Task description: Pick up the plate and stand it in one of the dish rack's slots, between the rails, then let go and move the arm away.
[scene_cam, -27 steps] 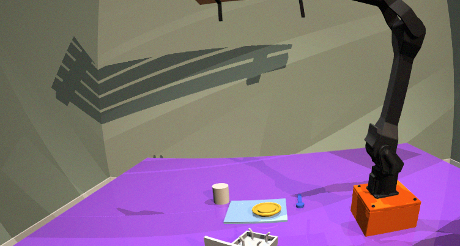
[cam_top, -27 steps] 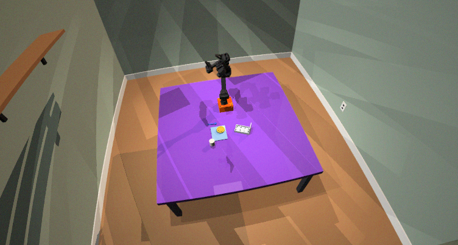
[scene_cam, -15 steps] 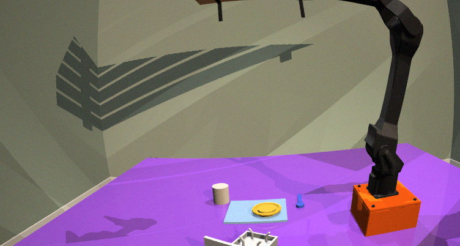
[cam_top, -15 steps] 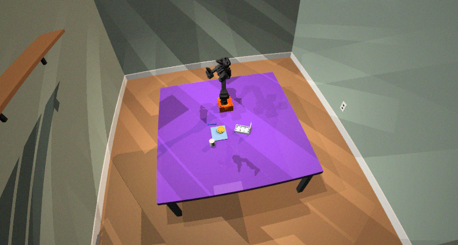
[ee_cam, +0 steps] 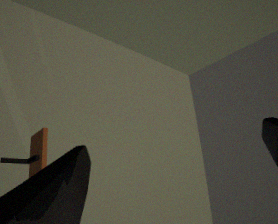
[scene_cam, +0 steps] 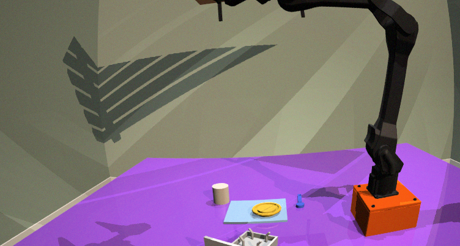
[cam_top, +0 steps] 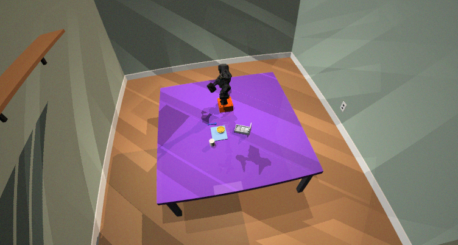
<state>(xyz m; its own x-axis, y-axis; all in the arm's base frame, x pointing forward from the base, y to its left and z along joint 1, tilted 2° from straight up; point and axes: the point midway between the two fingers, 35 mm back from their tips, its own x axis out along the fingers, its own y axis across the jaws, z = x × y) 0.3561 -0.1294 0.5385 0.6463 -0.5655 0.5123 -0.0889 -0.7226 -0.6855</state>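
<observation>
My gripper tip is now 620 mm above the yellow plate, 100 mm past it and 30 mm to the right of it. From my gripper tip the other things lie so: grey dish rack: 610 mm below, 220 mm to the left, 50 mm behind; then small cup: 610 mm below, 70 mm to the right, 20 mm ahead; then light blue mat: 630 mm below, 80 mm behind, 10 mm to the left.
</observation>
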